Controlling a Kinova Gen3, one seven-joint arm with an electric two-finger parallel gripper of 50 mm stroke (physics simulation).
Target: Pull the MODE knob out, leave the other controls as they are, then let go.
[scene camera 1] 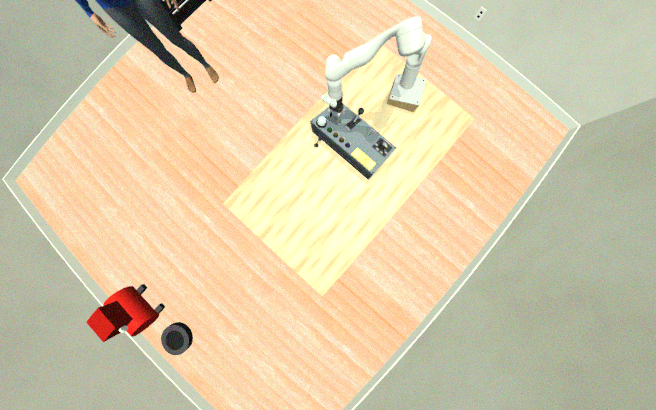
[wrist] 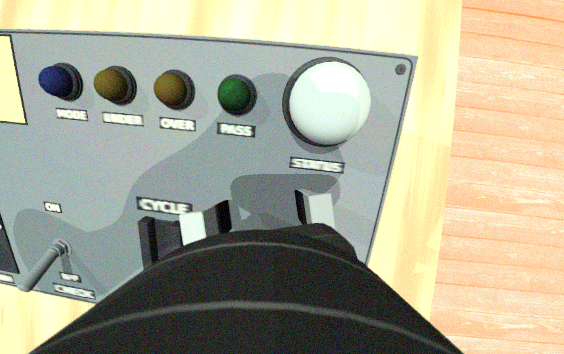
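Pixels of known places: gripper, between the fingertips: (scene camera 1: 335,118) (wrist: 263,209); arm's base, origin of its link: (scene camera 1: 407,83).
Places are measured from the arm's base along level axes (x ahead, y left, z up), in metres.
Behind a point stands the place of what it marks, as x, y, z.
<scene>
The blue MODE knob (wrist: 56,81) @[0.607, -0.019, 0.078] (scene camera 1: 348,145) @[0.614, -0.004, 0.077] stands on the grey control panel (wrist: 165,55) @[0.634, -0.099, 0.069] (scene camera 1: 367,137) @[0.474, 0.042, 0.014], leftmost of the row of round knobs in the wrist view, above its MODE label. My gripper (wrist: 263,209) @[0.526, -0.182, 0.058] is open and empty. It hangs above the panel between the CYCLE slot (wrist: 161,237) @[0.484, -0.083, 0.020] and the area below the white STATUS dome (wrist: 330,102) @[0.594, -0.218, 0.110] (scene camera 1: 321,121) @[0.613, -0.213, 0.104], well apart from the MODE knob. Its fingertips are too small to make out in the scene view.
Two amber knobs, UNDER (wrist: 111,85) @[0.606, -0.066, 0.079] and OVER (wrist: 171,89) @[0.605, -0.112, 0.080], and the green PASS knob (wrist: 235,95) @[0.604, -0.158, 0.080] stand between MODE and STATUS. The CHECK toggle (wrist: 42,266) @[0.445, 0.029, 0.033] leans at lower left. A black-knobbed lever (scene camera 1: 360,111) @[0.407, -0.084, 0.084] rises from the panel near the gripper.
</scene>
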